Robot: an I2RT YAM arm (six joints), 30 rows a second.
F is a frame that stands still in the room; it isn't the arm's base.
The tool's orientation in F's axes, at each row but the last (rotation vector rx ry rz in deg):
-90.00 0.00 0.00
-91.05 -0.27 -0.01
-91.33 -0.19 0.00
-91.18 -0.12 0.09
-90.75 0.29 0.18
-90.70 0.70 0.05
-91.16 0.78 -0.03
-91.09 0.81 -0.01
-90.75 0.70 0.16
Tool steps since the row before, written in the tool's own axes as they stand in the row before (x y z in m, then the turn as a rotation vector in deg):
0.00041 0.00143 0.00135 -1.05 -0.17 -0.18
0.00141 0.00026 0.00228 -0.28 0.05 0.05
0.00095 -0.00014 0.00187 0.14 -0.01 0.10
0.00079 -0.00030 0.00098 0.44 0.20 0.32
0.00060 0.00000 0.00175 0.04 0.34 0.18
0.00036 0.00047 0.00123 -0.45 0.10 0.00
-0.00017 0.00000 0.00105 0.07 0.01 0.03
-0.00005 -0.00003 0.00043 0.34 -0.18 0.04
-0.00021 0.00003 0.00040 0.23 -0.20 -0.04
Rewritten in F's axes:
0.00041 0.00135 -0.00143 -1.05 -0.18 0.17
0.00140 0.00228 -0.00030 -0.28 0.05 -0.05
0.00095 0.00187 0.00010 0.14 0.10 0.01
0.00079 0.00099 0.00028 0.44 0.32 -0.21
0.00060 0.00175 -0.00003 0.04 0.18 -0.34
0.00036 0.00122 -0.00049 -0.45 0.00 -0.10
-0.00016 0.00105 -0.00002 0.07 0.03 -0.01
-0.00005 0.00043 0.00002 0.34 0.04 0.18
-0.00021 0.00040 -0.00003 0.23 -0.04 0.20

